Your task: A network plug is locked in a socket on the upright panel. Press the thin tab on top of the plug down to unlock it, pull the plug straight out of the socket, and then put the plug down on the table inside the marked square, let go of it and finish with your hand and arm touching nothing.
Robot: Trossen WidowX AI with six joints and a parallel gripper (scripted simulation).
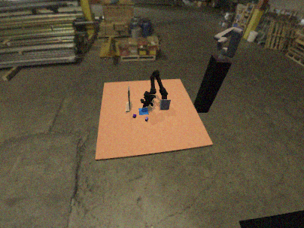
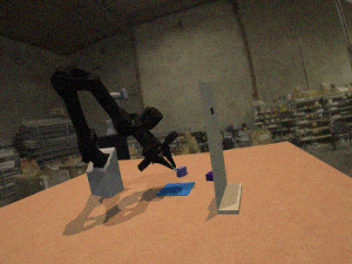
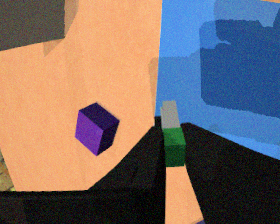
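Now: gripper tip 10 mm past the blue marked square and 80 mm above it. Round my gripper tip: green network plug (right at my gripper tip); then grey upright panel (190 mm ahead, 80 mm to the right, 70 mm above).
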